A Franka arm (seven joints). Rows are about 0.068 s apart.
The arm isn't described. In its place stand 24 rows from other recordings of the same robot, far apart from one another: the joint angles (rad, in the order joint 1, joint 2, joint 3, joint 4, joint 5, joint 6, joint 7), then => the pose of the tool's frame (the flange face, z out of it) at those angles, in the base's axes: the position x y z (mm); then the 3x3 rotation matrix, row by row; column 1 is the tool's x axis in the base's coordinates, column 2 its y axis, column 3 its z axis.
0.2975 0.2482 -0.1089 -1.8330 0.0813 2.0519 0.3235 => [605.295 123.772 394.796], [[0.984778 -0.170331 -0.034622], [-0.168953 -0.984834 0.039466], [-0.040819 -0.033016 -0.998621]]
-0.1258 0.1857 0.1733 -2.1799 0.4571 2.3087 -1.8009 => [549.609 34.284 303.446], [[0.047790 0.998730 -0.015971], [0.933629 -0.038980 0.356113], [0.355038 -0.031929 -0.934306]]
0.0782 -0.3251 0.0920 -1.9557 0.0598 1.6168 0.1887 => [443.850 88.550 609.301], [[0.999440 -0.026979 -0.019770], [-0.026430 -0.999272 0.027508], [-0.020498 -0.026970 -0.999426]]
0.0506 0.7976 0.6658 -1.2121 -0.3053 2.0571 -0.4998 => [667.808 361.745 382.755], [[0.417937 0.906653 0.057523], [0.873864 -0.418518 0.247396], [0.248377 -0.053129 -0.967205]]
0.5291 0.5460 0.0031 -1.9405 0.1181 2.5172 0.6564 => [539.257 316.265 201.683], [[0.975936 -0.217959 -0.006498], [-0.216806 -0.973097 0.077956], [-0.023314 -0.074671 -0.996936]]
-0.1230 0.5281 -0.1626 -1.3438 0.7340 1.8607 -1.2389 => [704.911 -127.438 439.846], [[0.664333 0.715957 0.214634], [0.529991 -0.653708 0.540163], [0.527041 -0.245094 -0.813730]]
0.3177 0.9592 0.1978 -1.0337 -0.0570 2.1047 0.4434 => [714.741 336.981 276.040], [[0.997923 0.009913 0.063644], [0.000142 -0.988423 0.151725], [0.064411 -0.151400 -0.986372]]
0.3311 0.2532 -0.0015 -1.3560 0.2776 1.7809 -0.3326 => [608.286 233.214 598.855], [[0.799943 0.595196 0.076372], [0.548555 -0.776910 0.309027], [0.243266 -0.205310 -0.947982]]
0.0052 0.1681 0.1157 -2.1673 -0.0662 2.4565 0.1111 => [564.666 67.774 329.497], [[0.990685 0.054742 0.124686], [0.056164 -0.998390 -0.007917], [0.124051 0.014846 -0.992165]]
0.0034 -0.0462 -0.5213 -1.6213 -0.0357 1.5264 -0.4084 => [461.161 -274.594 618.783], [[0.992571 -0.109072 -0.053903], [-0.108354 -0.993982 0.016070], [-0.055331 -0.010110 -0.998417]]
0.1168 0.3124 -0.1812 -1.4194 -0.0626 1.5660 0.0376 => [635.392 -32.319 511.526], [[0.982606 -0.082671 -0.166283], [-0.101469 -0.988968 -0.107918], [-0.155527 0.122914 -0.980155]]
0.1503 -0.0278 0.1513 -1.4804 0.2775 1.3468 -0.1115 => [487.029 188.484 667.078], [[0.889581 0.418313 -0.183466], [0.451791 -0.864961 0.218464], [-0.067304 -0.277230 -0.958443]]
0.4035 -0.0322 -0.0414 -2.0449 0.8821 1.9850 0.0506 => [496.762 239.617 473.101], [[0.980615 -0.133747 -0.143198], [0.005535 -0.711614 0.702549], [-0.195866 -0.689722 -0.697079]]
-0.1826 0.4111 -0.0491 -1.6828 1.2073 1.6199 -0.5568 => [643.640 -49.538 389.607], [[0.996870 -0.013567 0.077882], [-0.077688 -0.350496 0.933336], [0.014634 -0.936466 -0.350453]]
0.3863 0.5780 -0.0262 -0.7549 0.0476 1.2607 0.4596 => [627.523 250.132 610.326], [[0.993478 -0.082647 -0.078557], [-0.082646 -0.996574 0.003269], [-0.078558 0.003245 -0.996904]]
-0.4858 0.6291 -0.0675 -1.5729 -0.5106 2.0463 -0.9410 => [573.018 -378.088 268.113], [[0.703360 0.636523 -0.316422], [0.532878 -0.766763 -0.357933], [-0.470453 0.083141 -0.878499]]
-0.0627 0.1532 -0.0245 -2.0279 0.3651 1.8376 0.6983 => [542.003 -18.471 354.092], [[0.521293 -0.809684 -0.269565], [-0.722322 -0.586853 0.365863], [-0.454428 0.003991 -0.890775]]
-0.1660 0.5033 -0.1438 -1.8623 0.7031 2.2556 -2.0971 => [609.715 -171.408 244.006], [[0.211896 0.965600 0.150723], [0.873480 -0.256294 0.413939], [0.438329 0.043941 -0.897740]]
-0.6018 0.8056 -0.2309 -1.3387 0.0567 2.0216 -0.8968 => [518.333 -511.181 246.872], [[0.982936 0.096279 -0.156740], [0.096341 -0.995322 -0.007220], [-0.156702 -0.008004 -0.987614]]
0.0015 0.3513 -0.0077 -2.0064 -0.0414 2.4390 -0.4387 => [612.136 -3.708 288.129], [[0.892027 0.444585 0.081442], [0.448050 -0.893510 -0.029852], [0.059498 0.063119 -0.996231]]
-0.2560 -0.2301 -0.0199 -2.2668 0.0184 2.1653 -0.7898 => [470.986 -132.953 465.845], [[0.868473 0.478711 0.128801], [0.484476 -0.874660 -0.015878], [0.105056 0.076190 -0.991543]]
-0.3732 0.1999 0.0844 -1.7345 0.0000 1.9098 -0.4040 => [590.645 -178.747 458.142], [[0.993401 0.113258 -0.018111], [0.113658 -0.993256 0.022880], [-0.015397 -0.024788 -0.999574]]
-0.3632 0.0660 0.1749 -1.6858 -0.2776 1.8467 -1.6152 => [578.713 -135.191 560.024], [[0.088688 0.994641 0.053148], [0.960945 -0.071397 -0.267372], [-0.262144 0.074785 -0.962127]]
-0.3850 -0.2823 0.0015 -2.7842 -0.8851 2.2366 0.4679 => [318.024 -153.224 280.849], [[0.960756 -0.105742 -0.256449], [-0.235611 -0.799012 -0.553233], [-0.146406 0.591945 -0.792570]]
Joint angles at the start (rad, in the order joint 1, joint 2, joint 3, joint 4, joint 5, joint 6, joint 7):
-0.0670 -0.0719 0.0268 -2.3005 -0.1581 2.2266 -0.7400
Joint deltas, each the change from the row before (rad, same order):
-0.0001 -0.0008 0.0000 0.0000 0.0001 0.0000 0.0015
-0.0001 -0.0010 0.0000 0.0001 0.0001 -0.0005 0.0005
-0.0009 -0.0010 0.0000 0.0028 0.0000 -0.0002 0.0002
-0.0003 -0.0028 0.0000 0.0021 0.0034 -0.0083 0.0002
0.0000 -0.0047 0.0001 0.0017 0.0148 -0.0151 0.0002
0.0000 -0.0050 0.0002 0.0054 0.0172 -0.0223 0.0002
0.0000 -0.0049 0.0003 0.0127 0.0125 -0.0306 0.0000
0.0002 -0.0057 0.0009 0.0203 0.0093 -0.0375 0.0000
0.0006 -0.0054 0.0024 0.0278 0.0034 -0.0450 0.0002
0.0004 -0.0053 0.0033 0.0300 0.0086 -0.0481 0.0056
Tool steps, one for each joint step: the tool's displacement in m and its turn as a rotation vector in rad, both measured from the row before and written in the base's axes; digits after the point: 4 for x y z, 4 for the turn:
0.0000 0.0000 0.0004 0.0000 -0.0010 -0.0016
-0.0001 -0.0001 0.0005 0.0000 -0.0007 -0.0007
0.0007 -0.0005 0.0017 -0.0002 -0.0036 -0.0011
-0.0005 -0.0002 0.0016 0.0020 0.0032 -0.0036
-0.0014 0.0003 0.0017 0.0107 0.0081 -0.0108
-0.0012 0.0004 0.0029 0.0124 0.0112 -0.0126
-0.0003 0.0002 0.0055 0.0085 0.0124 -0.0099
0.0008 0.0004 0.0088 0.0057 0.0111 -0.0075
0.0016 0.0011 0.0115 0.0005 0.0115 -0.0028
0.0013 0.0018 0.0123 0.0047 0.0119 -0.0102

